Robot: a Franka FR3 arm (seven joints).
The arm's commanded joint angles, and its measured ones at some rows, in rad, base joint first. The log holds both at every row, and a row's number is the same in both.
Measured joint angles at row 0:
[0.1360, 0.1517, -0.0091, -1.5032, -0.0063, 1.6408, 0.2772]
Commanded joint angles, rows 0 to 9:
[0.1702, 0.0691, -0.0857, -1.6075, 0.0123, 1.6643, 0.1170]
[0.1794, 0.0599, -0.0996, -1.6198, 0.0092, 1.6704, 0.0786]
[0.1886, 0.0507, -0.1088, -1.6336, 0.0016, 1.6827, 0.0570]
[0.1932, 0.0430, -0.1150, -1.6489, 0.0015, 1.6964, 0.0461]
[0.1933, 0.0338, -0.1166, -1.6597, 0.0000, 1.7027, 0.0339]
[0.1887, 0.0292, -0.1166, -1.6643, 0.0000, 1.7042, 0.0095]
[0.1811, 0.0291, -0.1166, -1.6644, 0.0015, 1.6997, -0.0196]
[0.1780, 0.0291, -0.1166, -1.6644, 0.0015, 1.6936, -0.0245]
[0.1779, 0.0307, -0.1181, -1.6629, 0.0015, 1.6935, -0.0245]
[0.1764, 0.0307, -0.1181, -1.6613, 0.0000, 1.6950, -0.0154]
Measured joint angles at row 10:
[0.1767, 0.0624, -0.1089, -1.6185, -0.0065, 1.6697, 0.0163]
